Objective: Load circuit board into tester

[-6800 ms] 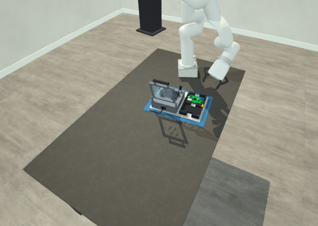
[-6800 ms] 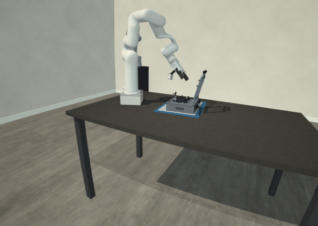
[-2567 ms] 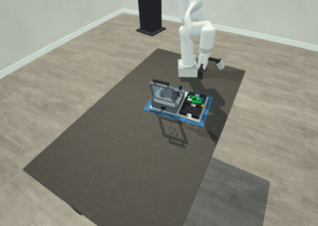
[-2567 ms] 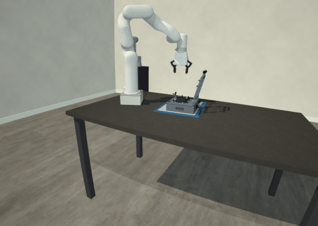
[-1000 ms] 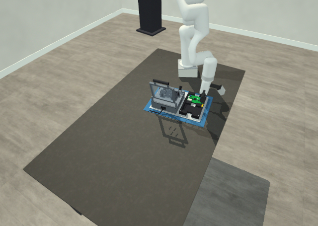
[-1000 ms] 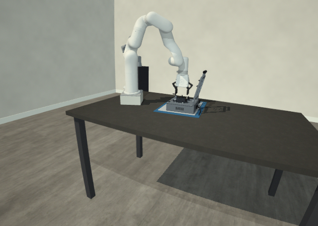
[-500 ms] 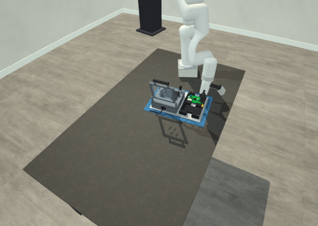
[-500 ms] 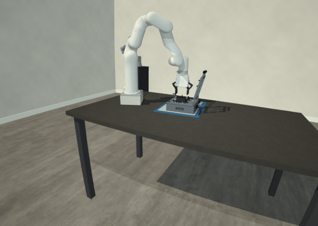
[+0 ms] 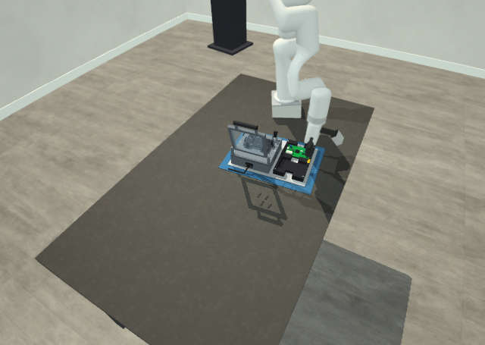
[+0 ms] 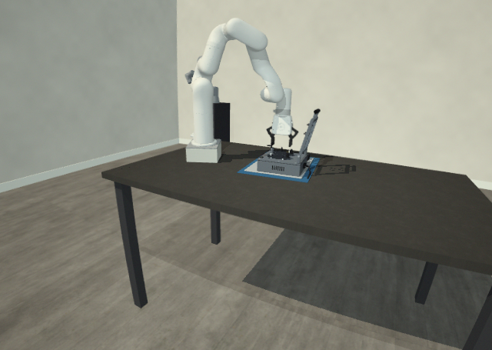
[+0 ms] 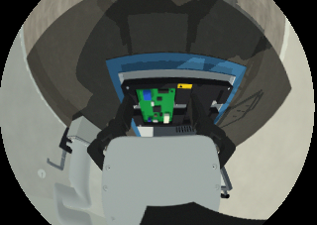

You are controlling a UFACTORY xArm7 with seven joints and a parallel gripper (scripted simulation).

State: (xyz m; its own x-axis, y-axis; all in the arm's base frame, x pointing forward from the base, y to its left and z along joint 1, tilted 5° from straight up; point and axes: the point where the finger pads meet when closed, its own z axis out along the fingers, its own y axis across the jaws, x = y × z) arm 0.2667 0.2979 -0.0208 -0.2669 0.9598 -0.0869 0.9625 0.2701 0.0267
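Right now the green circuit board is 10 mm ahead of my hand, 60 mm to the right of it and 50 mm below it. Round my hand: tester plate (110 mm ahead, 200 mm to the right); tester (130 mm ahead, 160 mm to the right, 50 mm above); latch hook (40 mm ahead, 160 mm to the right, 20 mm above).
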